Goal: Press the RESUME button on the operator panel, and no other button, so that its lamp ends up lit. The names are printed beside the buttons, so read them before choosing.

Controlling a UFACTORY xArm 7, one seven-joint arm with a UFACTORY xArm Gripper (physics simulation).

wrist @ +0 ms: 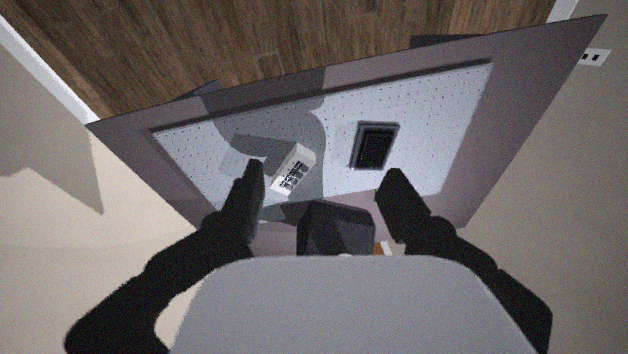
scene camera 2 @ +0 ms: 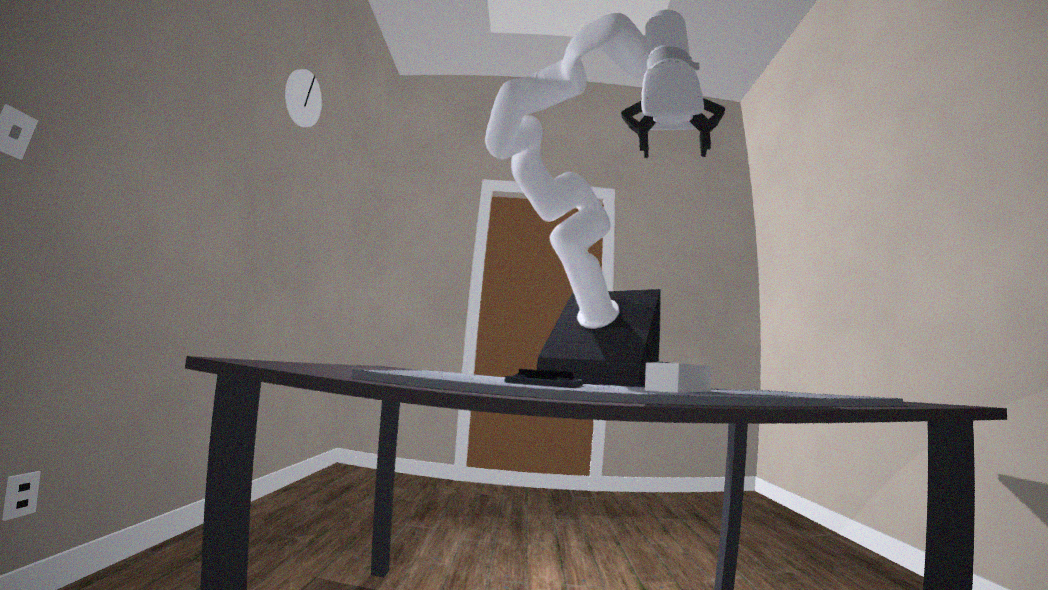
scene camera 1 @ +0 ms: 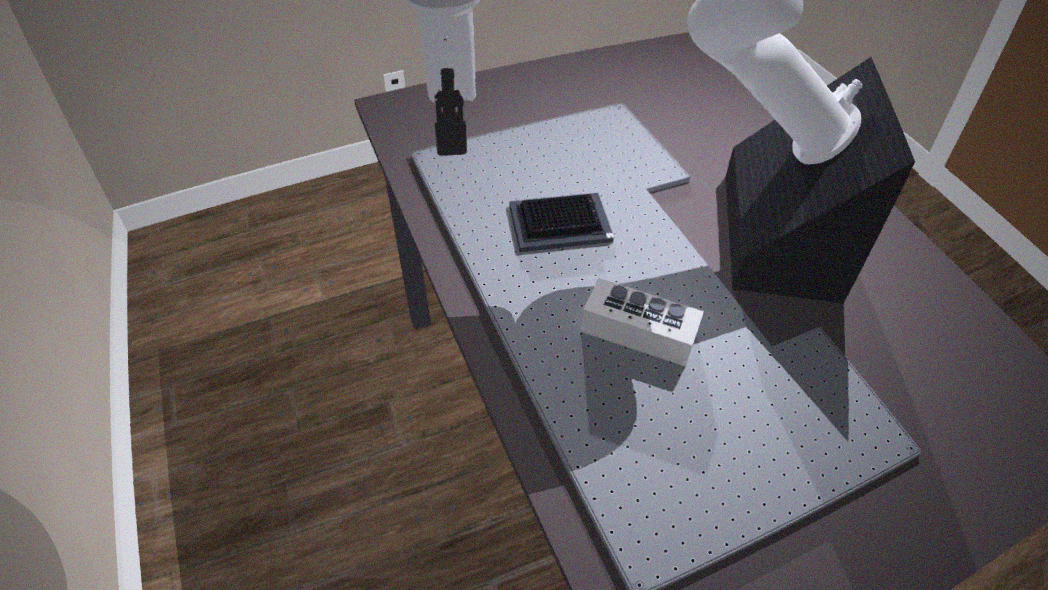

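Seen in the pictures: gripper, fingertip midpoint: (wrist: 324,179) (scene camera 2: 675,152) (scene camera 1: 451,128); arm's base, origin of the base link: (scene camera 2: 598,314) (scene camera 1: 827,134).
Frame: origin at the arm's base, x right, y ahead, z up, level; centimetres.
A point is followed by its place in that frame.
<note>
The operator panel (scene camera 1: 632,339) @[z -18.1, x -3.6, y 43.3 cm] (scene camera 2: 661,377) @[z -17.6, x 5.0, y 44.6 cm] (wrist: 300,149) @[z -17.1, x 3.9, y 46.5 cm] is a pale box on the perforated board, with a row of round grey buttons and dark labels. In scene camera 1, the label by the rightmost button (scene camera 1: 676,310) @[z -14.7, x -5.0, y 36.5 cm] reads SKIP and the one beside it (scene camera 1: 657,303) @[z -14.7, x -2.4, y 37.9 cm] seems to read CALL. The labels by the other two, the leftmost button (scene camera 1: 618,290) @[z -14.7, x 2.9, y 41.1 cm] and its neighbour (scene camera 1: 638,296) @[z -14.7, x 0.3, y 39.4 cm], are too blurred to read surely. No lit lamp is discernible. My gripper (scene camera 1: 451,146) @[z 16.8, x 12.8, y 61.6 cm] (scene camera 2: 674,153) @[z 16.8, x 12.8, y 61.6 cm] (wrist: 324,179) @[z 16.8, x 12.8, y 61.6 cm] is open and empty, high above the table and away from the panel.
A black gridded block on a dark plate (scene camera 1: 561,217) @[z -17.8, x 23.3, y 36.1 cm] (scene camera 2: 544,378) @[z -19.0, x 26.4, y 41.6 cm] (wrist: 374,145) @[z -17.8, x 24.5, y 38.0 cm] lies on the perforated board (scene camera 1: 696,505) @[z -20.2, x -28.0, y 52.8 cm] (wrist: 425,105) @[z -20.3, x 40.8, y 43.0 cm] near the panel. The arm's black pedestal (scene camera 1: 806,227) @[z -6.1, x -9.2, y 14.7 cm] (scene camera 2: 597,351) @[z -11.6, x 3.9, y 10.1 cm] (wrist: 335,230) @[z -10.9, x 2.1, y 11.0 cm] stands behind the board. A shadow falls across the panel.
</note>
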